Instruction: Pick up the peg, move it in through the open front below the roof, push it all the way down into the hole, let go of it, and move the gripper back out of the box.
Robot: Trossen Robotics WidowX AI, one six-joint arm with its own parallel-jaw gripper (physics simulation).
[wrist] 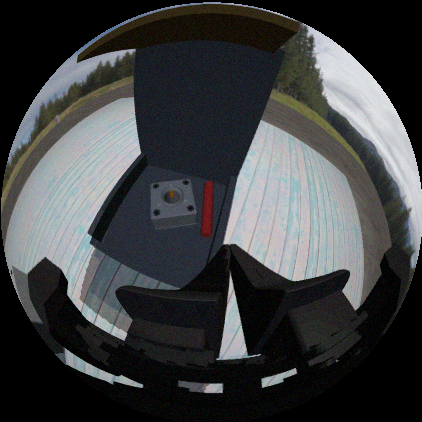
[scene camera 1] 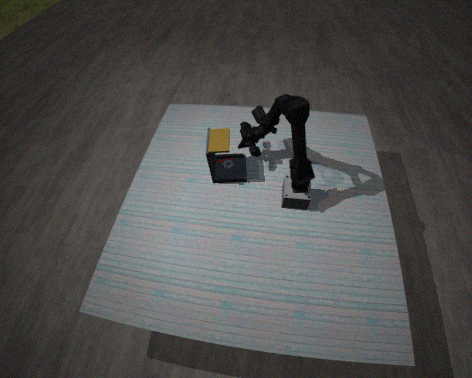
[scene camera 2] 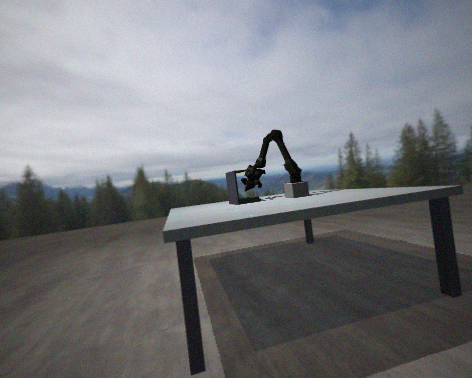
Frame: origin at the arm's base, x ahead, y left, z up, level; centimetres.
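Seen in the pictures: gripper, fingertip midpoint: [wrist: 228, 249] [scene camera 1: 238, 147] [scene camera 2: 244, 191]; arm's base, link origin: [scene camera 1: 299, 186] [scene camera 2: 296, 182].
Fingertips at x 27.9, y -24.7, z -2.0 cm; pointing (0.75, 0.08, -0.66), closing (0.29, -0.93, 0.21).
Pixels of each thing's top centre, then the offset from my fingertips to it. "*": a spot on its surface instead. Level surfaces: height alone.
- red peg, top centre: [wrist: 208, 203] [scene camera 1: 225, 159] dx +7.1, dy +2.9, dz -5.7 cm
- grey block, top centre: [wrist: 171, 194] [scene camera 1: 227, 163] dx +5.3, dy +7.1, dz -3.8 cm
- round hole, surface spot: [wrist: 172, 196] * dx +5.8, dy +7.3, dz -4.9 cm
- yellow roof, top centre: [scene camera 1: 226, 139] [scene camera 2: 240, 170] dx +4.5, dy +8.0, dz +14.5 cm
- table, surface height: dz -7.9 cm
The red peg [wrist: 207, 209] [scene camera 1: 225, 160] lies flat on the dark floor of the box, beside the grey block [wrist: 173, 205] [scene camera 1: 228, 164] and near the box's side wall. The block has a round hole [wrist: 172, 196] in its top, with a bit of orange inside, and a screw in each corner. The box has a tall dark back wall [wrist: 207, 110] [scene camera 2: 232, 188] and a yellow roof [scene camera 1: 219, 140] [wrist: 200, 27]. My gripper [wrist: 228, 249] [scene camera 1: 241, 146] is shut and empty. It hangs above the table outside the open front, with its fingertips pointing toward the box.
A low side wall [wrist: 117, 197] edges the box floor on the left in the wrist view. The arm's base block [scene camera 1: 295, 194] [scene camera 2: 296, 189] stands on the table [scene camera 1: 240, 260] [scene camera 2: 320, 202], to the right of the box. The roof overhangs from the top of the back wall.
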